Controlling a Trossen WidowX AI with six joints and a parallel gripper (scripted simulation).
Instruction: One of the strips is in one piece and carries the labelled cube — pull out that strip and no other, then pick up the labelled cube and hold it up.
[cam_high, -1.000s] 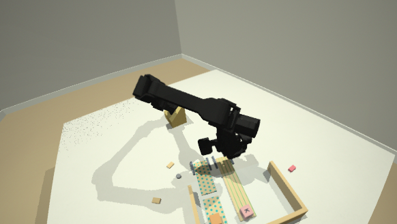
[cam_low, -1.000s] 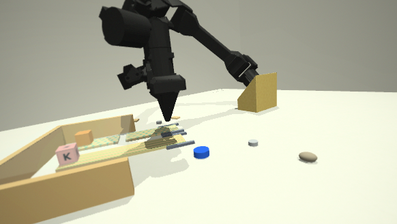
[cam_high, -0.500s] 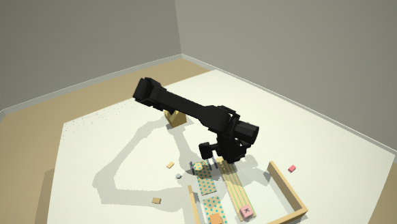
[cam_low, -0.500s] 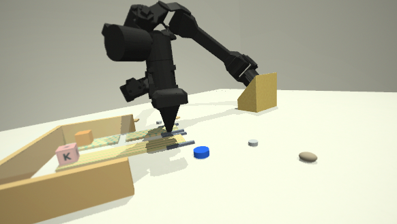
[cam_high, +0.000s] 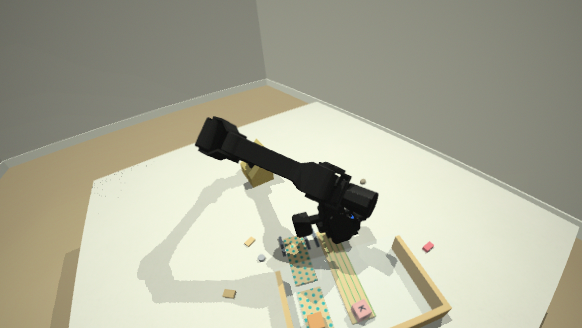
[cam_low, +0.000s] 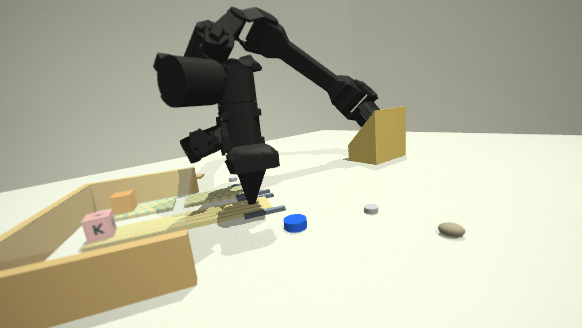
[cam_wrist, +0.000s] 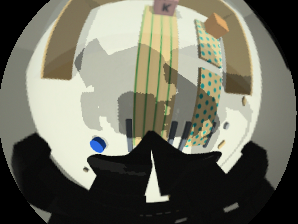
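Now: gripper tip 2 cm past the blue disc and 10 cm to the right of it. Also, from my gripper tip: tan pebble (13 cm behind, 24 cm to the left).
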